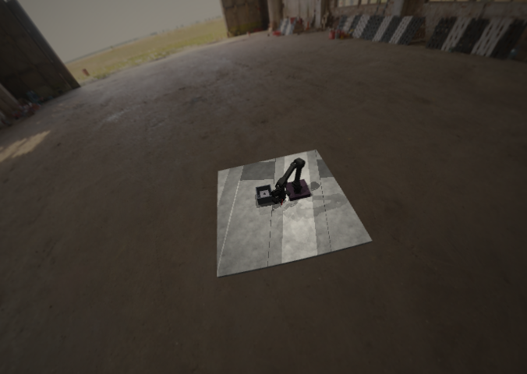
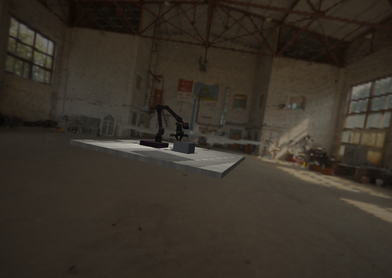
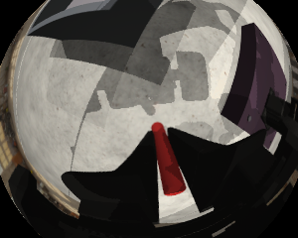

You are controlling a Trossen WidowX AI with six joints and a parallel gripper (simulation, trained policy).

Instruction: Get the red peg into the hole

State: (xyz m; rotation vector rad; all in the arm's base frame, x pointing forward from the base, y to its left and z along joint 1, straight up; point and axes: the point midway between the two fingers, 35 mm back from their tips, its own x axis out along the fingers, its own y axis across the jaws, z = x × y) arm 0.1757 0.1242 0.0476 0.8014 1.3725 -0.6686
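Now: gripper tip 160 mm short of the plate, 140 mm to the left of it and 10 mm above it. Also, from my gripper tip: box: 160 mm ahead, 140 mm to the right, 30 mm below; then red peg: 10 mm to the left, 10 mm behind, 10 mm above.
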